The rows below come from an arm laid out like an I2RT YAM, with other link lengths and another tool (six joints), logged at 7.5 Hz.
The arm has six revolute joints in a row. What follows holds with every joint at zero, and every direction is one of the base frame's. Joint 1 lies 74.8 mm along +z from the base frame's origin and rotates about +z. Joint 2 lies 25.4 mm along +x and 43.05 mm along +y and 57.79 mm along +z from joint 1 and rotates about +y. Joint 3 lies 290.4 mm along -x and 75.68 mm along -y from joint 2 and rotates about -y. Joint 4 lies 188.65 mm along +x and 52.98 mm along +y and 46.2 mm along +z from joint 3 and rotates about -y. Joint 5 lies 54.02 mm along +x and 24.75 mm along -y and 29.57 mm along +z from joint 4 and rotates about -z. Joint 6 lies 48.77 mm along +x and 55.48 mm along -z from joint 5 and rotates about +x. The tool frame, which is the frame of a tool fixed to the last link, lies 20 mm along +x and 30 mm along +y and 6 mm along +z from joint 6; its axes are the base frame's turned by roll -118.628, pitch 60.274 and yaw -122.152 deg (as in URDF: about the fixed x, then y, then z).
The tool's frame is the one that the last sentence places.
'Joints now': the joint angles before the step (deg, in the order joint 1, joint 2, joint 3, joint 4, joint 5, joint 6). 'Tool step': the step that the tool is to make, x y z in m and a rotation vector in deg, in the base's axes. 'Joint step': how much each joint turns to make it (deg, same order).
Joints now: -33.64 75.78 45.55 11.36 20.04 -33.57
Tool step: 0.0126 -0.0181 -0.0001 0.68 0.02 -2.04
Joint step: -1.70 4.56 3.33 0.59 0.14 0.67
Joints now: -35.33 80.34 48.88 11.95 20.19 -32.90
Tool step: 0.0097 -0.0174 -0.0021 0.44 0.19 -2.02
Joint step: -1.65 4.00 2.78 0.68 0.26 0.38
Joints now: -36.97 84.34 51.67 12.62 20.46 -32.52
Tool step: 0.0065 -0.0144 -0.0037 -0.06 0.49 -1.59
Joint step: -1.34 3.14 1.82 1.06 0.35 -0.26
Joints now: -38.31 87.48 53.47 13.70 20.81 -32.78
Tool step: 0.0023 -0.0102 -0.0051 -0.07 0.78 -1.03
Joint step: -1.18 2.09 0.68 1.06 0.05 -0.60
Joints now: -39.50 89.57 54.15 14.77 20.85 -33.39
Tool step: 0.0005 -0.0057 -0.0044 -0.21 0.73 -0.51
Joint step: -0.71 1.19 -0.01 1.02 0.04 -0.71
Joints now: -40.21 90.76 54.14 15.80 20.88 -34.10
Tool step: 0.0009 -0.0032 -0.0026 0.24 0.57 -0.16
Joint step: -0.35 0.82 0.35 -0.02 -0.11 -0.26
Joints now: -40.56 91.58 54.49 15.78 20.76 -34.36
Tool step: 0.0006 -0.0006 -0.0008 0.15 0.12 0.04
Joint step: -0.03 0.26 0.12 -0.06 -0.08 0.01
